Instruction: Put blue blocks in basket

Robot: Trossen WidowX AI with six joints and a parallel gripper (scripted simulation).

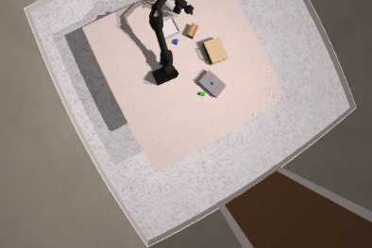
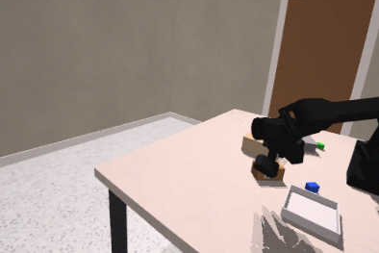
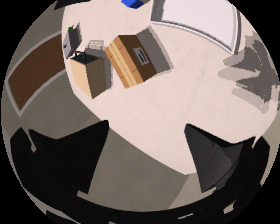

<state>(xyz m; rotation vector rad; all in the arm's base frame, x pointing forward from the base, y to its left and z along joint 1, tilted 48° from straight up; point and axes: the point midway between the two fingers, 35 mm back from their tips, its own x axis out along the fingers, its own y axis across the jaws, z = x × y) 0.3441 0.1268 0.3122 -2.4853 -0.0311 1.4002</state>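
Now: the grey basket 16 cm behind my hand, 1 cm to the right of it and 15 cm below it. Also, from my hand: tan drawer unit (6 cm ahead, 37 cm to the right, 12 cm below); then cardboard box (1 cm behind, 13 cm to the right, 12 cm below); then red block (3 cm behind, 14 cm to the right, 15 cm below).
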